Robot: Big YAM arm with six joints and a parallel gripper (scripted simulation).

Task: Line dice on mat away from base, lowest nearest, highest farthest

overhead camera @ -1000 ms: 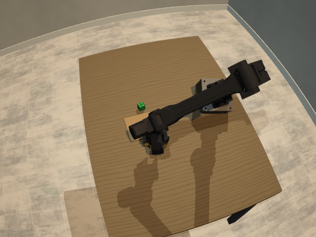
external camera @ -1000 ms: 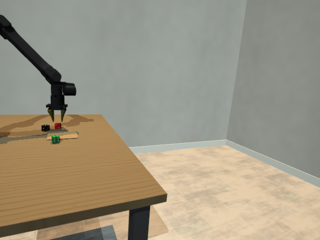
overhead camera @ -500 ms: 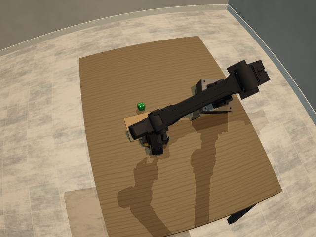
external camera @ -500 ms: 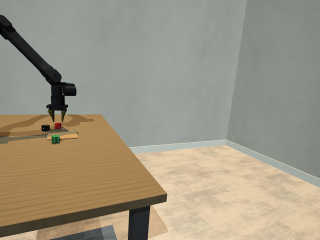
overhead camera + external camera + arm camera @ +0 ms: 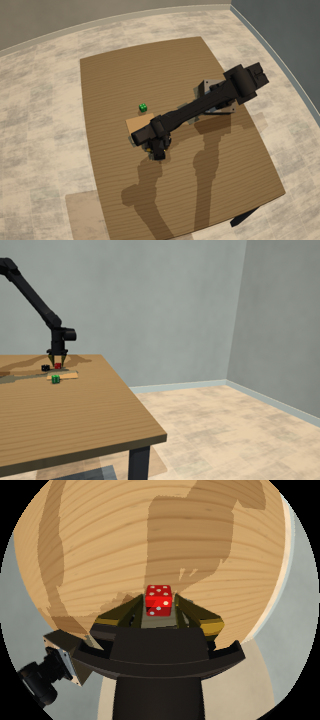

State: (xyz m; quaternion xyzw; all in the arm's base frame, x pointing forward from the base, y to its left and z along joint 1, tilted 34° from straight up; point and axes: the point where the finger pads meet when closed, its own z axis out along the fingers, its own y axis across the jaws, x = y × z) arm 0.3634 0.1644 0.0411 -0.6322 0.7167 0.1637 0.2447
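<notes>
Right now my hand is right at the red die. Round my hand: black die: 60 mm behind, 40 mm to the right; tan mat: 140 mm to the right, 30 mm ahead, 20 mm below; green die: 250 mm to the right, 10 mm ahead.
</notes>
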